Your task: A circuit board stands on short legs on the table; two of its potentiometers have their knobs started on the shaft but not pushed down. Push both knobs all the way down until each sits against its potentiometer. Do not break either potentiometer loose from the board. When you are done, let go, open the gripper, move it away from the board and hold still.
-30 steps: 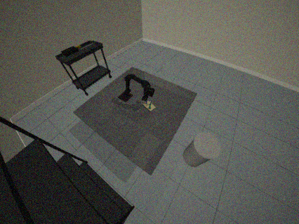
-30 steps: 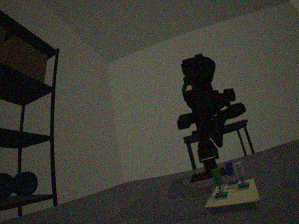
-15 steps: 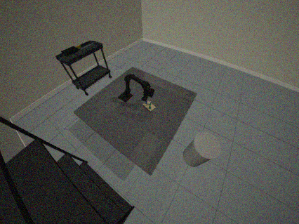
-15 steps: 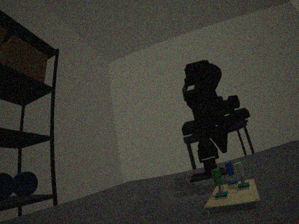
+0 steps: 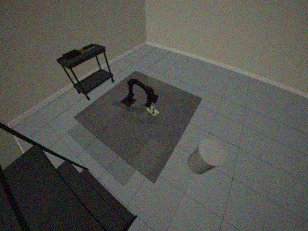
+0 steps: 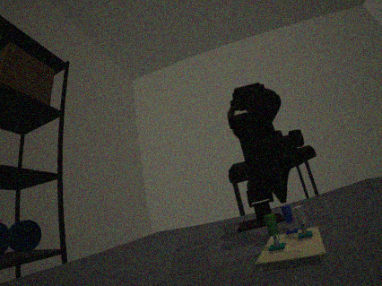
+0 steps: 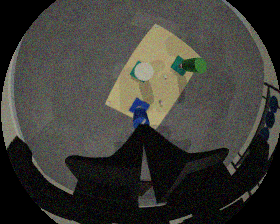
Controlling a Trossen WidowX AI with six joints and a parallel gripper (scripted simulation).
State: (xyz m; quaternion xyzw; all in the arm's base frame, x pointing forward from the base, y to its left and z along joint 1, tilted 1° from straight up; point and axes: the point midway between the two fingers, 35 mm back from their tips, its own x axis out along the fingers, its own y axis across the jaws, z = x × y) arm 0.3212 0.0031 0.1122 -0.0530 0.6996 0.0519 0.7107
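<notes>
The blue knob is 2 cm below my gripper tip. From my gripper tip the other things lie so: green knob 8 cm ahead, 5 cm to the right, 2 cm below.
</notes>
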